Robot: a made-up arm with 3 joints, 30 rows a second.
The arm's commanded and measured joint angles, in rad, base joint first. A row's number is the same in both.
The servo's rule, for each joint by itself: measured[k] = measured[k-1] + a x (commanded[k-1-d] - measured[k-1]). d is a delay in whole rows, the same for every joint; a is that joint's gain. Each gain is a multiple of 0.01, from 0.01 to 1. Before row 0 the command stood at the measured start. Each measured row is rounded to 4 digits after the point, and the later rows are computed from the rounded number. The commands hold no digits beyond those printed.
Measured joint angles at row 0:
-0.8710, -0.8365, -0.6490
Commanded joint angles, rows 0 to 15:
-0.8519, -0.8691, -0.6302
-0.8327, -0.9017, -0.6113
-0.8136, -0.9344, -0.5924
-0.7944, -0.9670, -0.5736
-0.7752, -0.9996, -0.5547
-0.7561, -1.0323, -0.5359
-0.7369, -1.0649, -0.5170
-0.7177, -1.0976, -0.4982
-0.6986, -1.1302, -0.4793
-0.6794, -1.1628, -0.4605
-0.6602, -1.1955, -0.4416
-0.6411, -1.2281, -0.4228
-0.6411, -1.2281, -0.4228
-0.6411, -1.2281, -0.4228
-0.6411, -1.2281, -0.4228
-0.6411, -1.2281, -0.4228
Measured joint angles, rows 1 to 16:
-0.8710, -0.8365, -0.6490
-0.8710, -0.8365, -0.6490
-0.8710, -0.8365, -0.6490
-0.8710, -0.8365, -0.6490
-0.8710, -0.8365, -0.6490
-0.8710, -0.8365, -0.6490
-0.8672, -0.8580, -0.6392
-0.8603, -0.8868, -0.6247
-0.8510, -0.9182, -0.6079
-0.8397, -0.9504, -0.5901
-0.8268, -0.9829, -0.5717
-0.8127, -1.0155, -0.5531
-0.7975, -1.0481, -0.5343
-0.7815, -1.0808, -0.5155
-0.7649, -1.1134, -0.4967
-0.7478, -1.1460, -0.4779
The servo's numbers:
d 6
a 0.20 0.66 0.52

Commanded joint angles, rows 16 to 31:
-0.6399, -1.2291, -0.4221
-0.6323, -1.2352, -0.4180
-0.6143, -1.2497, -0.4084
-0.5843, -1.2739, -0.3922
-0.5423, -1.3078, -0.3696
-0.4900, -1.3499, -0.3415
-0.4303, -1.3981, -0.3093
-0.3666, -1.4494, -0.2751
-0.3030, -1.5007, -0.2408
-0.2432, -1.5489, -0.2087
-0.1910, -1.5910, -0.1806
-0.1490, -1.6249, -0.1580
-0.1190, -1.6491, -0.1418
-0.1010, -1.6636, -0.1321
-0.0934, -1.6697, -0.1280
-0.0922, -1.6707, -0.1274
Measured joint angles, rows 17 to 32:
-0.7303, -1.1787, -0.4590
-0.7125, -1.2113, -0.4402
-0.6982, -1.2224, -0.4312
-0.6868, -1.2262, -0.4268
-0.6777, -1.2275, -0.4247
-0.6704, -1.2279, -0.4237
-0.6643, -1.2287, -0.4229
-0.6579, -1.2330, -0.4204
-0.6492, -1.2440, -0.4142
-0.6362, -1.2637, -0.4028
-0.6174, -1.2928, -0.3855
-0.5919, -1.3305, -0.3626
-0.5596, -1.3751, -0.3349
-0.5210, -1.4241, -0.3038
-0.4774, -1.4747, -0.2710
-0.4306, -1.5237, -0.2386

